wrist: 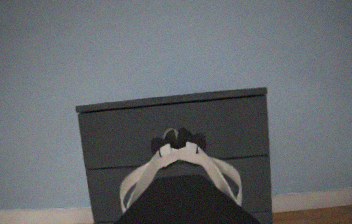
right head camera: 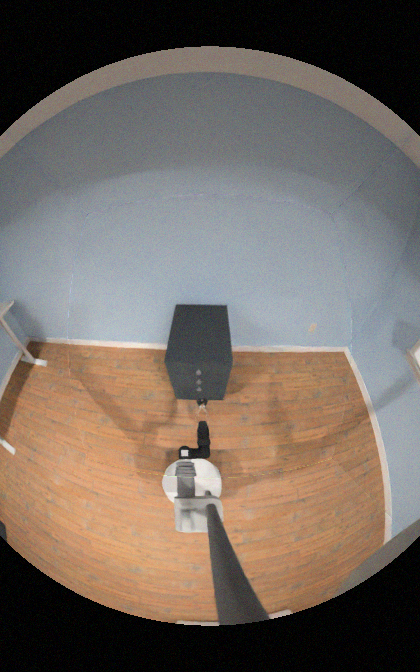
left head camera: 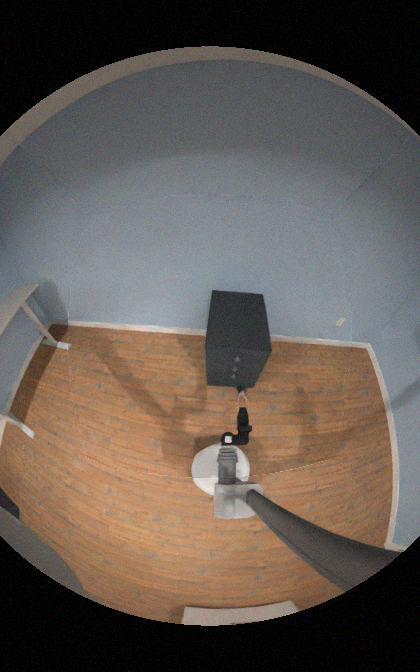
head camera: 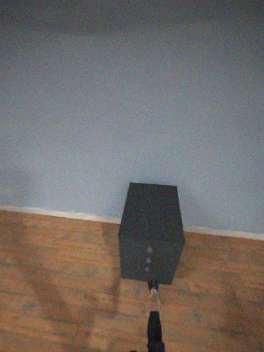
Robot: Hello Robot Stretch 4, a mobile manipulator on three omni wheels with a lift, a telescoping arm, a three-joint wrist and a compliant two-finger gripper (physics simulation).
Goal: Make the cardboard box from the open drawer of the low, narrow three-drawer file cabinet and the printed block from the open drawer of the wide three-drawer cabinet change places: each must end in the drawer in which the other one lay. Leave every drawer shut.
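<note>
A dark grey three-drawer cabinet [head camera: 150, 212] [left head camera: 237, 320] [right head camera: 201, 330] [wrist: 120, 137] stands against the blue wall. Its three drawers look shut, with small grey knobs one above another on the front. I cannot tell for certain from these views which of the two named cabinets it is. My gripper [head camera: 153, 285] [left head camera: 242, 389] [right head camera: 201, 402] [wrist: 180, 141] is shut, with its dark fingertips close together and nothing seen between them. It is in front of the drawer fronts; in the wrist view it covers part of the top drawer and its knob. The cardboard box and the printed block do not show.
A pale table [left head camera: 14, 302] with white legs stands at the left wall. A grey rounded piece [left head camera: 40, 545] is at the lower left, and a pale flat-topped piece [left head camera: 240, 614] at the bottom edge. Something white-framed [right head camera: 416, 353] shows at the right wall.
</note>
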